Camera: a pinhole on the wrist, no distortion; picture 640 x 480 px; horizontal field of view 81.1 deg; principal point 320.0 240.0 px. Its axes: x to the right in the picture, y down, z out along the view. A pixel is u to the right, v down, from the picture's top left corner.
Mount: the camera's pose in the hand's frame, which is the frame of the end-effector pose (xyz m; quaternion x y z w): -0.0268 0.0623 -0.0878 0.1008 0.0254 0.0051 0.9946
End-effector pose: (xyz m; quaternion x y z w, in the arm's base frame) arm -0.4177 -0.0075 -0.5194 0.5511 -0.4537 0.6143 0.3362
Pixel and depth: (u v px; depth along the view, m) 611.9 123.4 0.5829
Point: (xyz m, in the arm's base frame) -0.1306 -0.3587 -0.0351
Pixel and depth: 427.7 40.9 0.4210
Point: -0.1167 -0.1843 -0.3648
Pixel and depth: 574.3 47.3 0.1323
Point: -0.3936 -0.0247 -0.4454
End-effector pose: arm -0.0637 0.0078 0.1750 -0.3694 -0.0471 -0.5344 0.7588
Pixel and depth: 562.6 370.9 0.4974
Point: 0.3241 0.0361 0.5557
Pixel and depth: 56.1 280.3 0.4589
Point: -0.0654 0.5001 0.2953
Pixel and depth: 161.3 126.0 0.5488
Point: -0.2052 0.4139 0.4860
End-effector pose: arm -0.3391 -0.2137 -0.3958 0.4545 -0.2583 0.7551 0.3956
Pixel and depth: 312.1 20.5 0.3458
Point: -0.0623 -0.2628 -0.3078
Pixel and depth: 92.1 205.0 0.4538
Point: -0.0265 -0.5447 -0.4785
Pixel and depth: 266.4 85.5 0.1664
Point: -0.2654 -0.2542 -0.4035
